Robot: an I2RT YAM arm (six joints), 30 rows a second.
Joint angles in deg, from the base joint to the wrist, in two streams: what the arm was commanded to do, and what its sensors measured. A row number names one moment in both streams.
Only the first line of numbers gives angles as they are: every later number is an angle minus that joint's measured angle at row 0.
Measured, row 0:
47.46, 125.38, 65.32, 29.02, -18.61, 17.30
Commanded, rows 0 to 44:
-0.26, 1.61, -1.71, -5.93, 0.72, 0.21
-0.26, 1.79, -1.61, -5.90, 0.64, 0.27
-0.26, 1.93, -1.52, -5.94, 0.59, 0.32
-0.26, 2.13, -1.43, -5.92, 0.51, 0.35
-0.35, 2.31, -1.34, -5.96, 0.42, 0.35
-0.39, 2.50, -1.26, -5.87, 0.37, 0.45
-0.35, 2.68, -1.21, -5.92, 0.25, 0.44
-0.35, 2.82, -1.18, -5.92, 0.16, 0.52
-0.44, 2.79, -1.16, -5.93, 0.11, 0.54
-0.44, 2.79, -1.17, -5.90, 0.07, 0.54
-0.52, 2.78, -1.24, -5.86, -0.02, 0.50
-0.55, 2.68, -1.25, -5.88, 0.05, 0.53
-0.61, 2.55, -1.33, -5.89, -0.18, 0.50
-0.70, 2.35, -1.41, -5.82, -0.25, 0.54
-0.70, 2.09, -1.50, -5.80, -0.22, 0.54
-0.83, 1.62, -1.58, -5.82, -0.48, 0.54
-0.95, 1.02, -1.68, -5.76, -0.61, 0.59
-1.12, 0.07, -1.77, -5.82, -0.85, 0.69
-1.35, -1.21, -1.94, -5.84, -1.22, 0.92
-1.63, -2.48, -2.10, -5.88, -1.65, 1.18
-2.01, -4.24, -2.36, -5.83, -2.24, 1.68
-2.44, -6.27, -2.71, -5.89, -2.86, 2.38
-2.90, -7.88, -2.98, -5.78, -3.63, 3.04
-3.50, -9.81, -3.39, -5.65, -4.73, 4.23
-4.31, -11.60, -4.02, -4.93, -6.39, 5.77
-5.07, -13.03, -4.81, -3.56, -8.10, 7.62
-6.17, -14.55, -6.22, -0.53, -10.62, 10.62
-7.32, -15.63, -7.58, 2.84, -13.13, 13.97
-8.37, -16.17, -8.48, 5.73, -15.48, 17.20
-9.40, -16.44, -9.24, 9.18, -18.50, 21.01
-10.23, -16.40, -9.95, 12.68, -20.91, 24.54
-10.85, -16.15, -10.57, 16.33, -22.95, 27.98
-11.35, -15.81, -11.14, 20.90, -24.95, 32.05
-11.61, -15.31, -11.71, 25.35, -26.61, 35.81
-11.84, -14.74, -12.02, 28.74, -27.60, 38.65
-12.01, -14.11, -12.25, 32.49, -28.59, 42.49
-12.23, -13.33, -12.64, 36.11, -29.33, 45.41
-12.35, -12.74, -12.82, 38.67, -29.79, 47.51
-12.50, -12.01, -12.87, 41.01, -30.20, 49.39
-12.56, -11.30, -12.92, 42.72, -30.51, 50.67
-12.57, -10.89, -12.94, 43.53, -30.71, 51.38
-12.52, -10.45, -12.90, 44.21, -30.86, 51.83
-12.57, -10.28, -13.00, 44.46, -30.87, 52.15
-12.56, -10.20, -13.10, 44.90, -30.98, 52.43
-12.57, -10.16, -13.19, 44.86, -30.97, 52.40
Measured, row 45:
-13.22, -10.82, -12.81, 39.49, -27.74, 47.82
